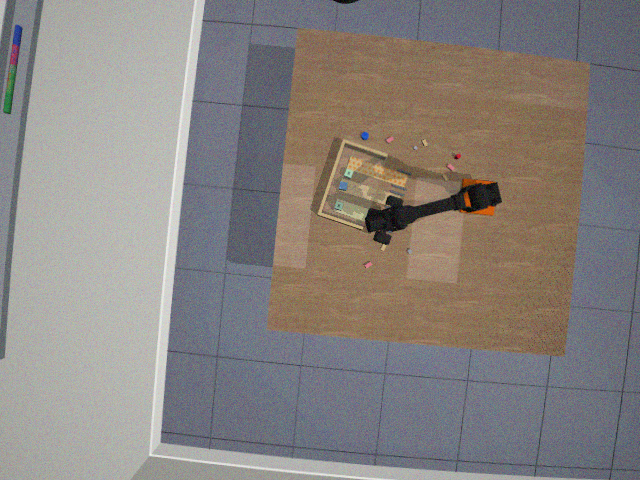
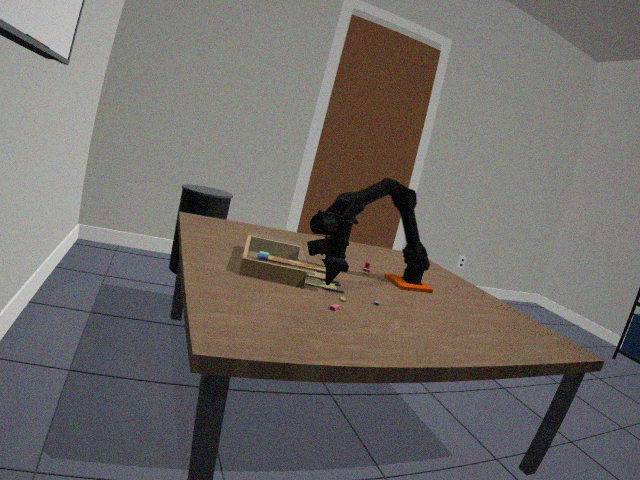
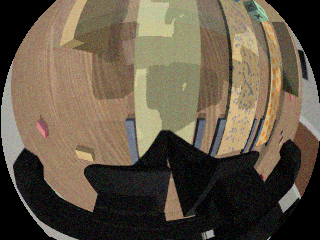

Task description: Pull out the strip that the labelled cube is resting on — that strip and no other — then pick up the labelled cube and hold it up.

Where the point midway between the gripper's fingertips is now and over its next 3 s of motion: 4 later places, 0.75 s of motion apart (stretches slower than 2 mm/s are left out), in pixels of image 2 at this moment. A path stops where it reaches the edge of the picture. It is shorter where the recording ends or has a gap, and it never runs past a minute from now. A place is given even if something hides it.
My gripper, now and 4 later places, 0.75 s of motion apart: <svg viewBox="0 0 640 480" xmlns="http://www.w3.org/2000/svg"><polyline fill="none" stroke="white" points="327,284 327,285 336,287 346,289 357,290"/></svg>
